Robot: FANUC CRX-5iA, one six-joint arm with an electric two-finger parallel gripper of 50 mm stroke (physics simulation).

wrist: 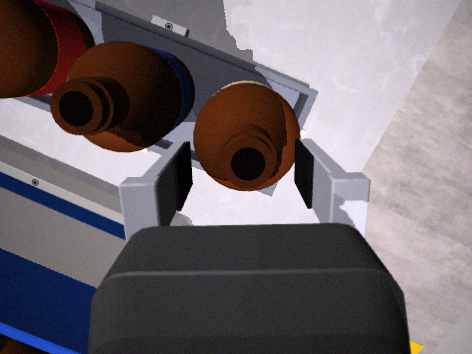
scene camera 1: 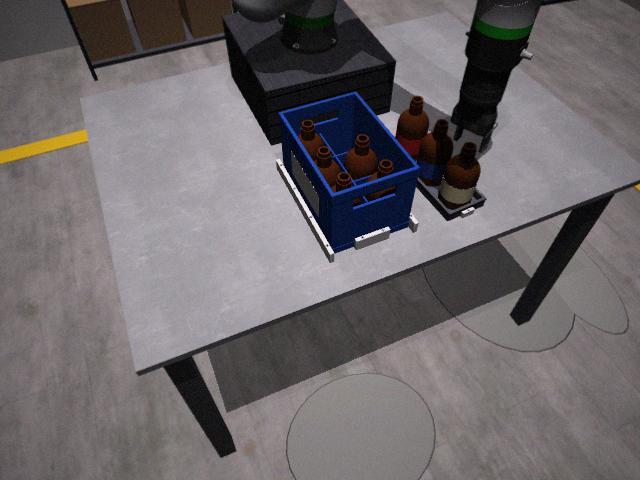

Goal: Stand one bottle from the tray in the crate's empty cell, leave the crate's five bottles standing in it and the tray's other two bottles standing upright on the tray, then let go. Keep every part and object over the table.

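Places are measured from the arm's base along level axes (x ahead, y left, z up), in centimetres.
Where they show: gripper, fingertip midpoint: point(wrist: 242, 161) point(scene camera 1: 469, 144); arm's base, origin of the base link: point(scene camera 1: 309, 37).
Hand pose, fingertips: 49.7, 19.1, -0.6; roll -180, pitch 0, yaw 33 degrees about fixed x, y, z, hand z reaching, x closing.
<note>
Things, the pixels of their top centre, and the offset from my fingertips, as dx, dy, dz. "spot": a spot on its surface instead.
- blue crate, middle of its top: point(scene camera 1: 345, 138) -8.1, -24.1, +1.3
- grey tray, middle of its top: point(wrist: 146, 88) point(scene camera 1: 431, 168) -8.6, -1.8, -13.7
- red-label bottle, middle of its top: point(scene camera 1: 417, 99) -17.7, -3.3, -0.2
- blue-label bottle, middle of its top: point(wrist: 75, 109) point(scene camera 1: 442, 122) -8.2, -2.0, -0.2
- cream-label bottle, middle of its top: point(wrist: 248, 164) point(scene camera 1: 470, 145) +0.3, +0.0, -0.2
- small white bracket, surface spot: point(scene camera 1: 467, 211) spot: +5.5, +0.3, -14.7
The blue crate point(scene camera 1: 346, 222) point(wrist: 40, 285) holds five upright brown bottles; its back-right cell in the scene view is empty. Beside it, the grey tray point(scene camera 1: 438, 203) point(wrist: 210, 75) bears three upright brown bottles: the red-label bottle point(scene camera 1: 412, 129) point(wrist: 65, 45) at the back, the blue-label bottle point(scene camera 1: 434, 157) point(wrist: 135, 95) in the middle, and the cream-label bottle point(scene camera 1: 459, 180) point(wrist: 245, 115) at the front. My gripper point(scene camera 1: 470, 142) point(wrist: 242, 161) is open and empty. In the wrist view the cream-label bottle's neck shows between the two fingers; the exact height gap is hard to tell.
White stop strips point(scene camera 1: 305, 211) point(scene camera 1: 372, 237) point(scene camera 1: 413, 223) stand along the crate's base. A small white bracket point(scene camera 1: 467, 211) is at the tray's front end. The dark robot pedestal point(scene camera 1: 330, 85) stands behind the crate. The table's front edge point(scene camera 1: 444, 255) runs near the tray.
</note>
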